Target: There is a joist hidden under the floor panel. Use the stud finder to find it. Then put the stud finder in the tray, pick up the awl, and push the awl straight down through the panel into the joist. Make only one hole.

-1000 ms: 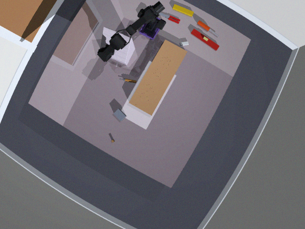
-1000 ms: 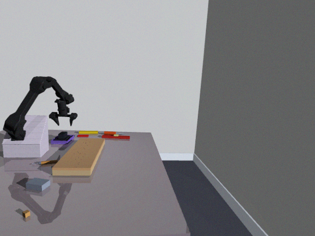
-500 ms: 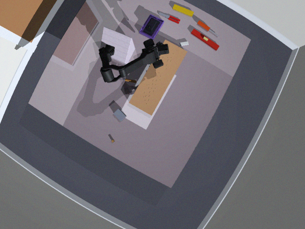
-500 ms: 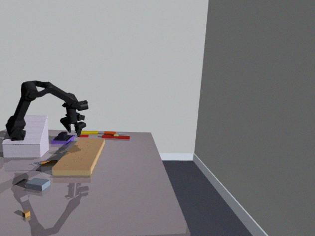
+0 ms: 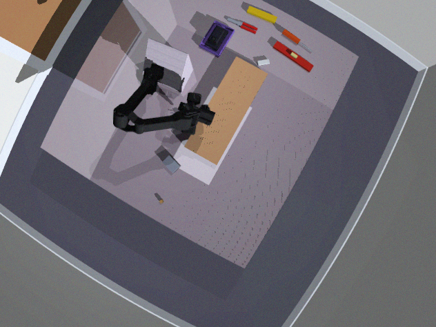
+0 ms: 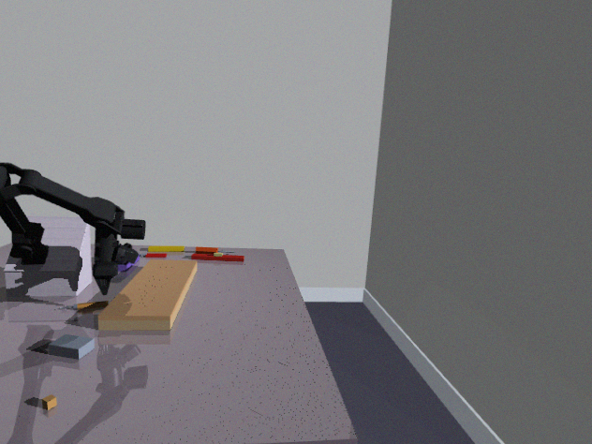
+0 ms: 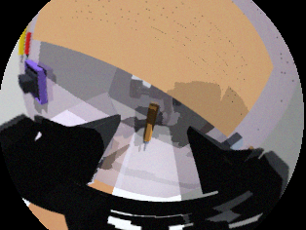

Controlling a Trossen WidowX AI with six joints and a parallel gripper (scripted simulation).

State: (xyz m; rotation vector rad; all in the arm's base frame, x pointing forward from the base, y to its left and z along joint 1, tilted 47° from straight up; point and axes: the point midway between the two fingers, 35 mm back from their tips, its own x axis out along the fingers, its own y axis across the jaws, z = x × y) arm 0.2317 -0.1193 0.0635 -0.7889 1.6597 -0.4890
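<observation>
My gripper tip is now 70 mm past the awl, 50 mm above it and 10 mm to the left of it. The rest, counted from my gripper tip: grey-blue block 250 mm to the right, 40 mm below, 10 mm behind; purple tray 430 mm to the left, 60 mm behind, 40 mm below; stud finder 420 mm to the left, 60 mm behind, 10 mm below.
</observation>
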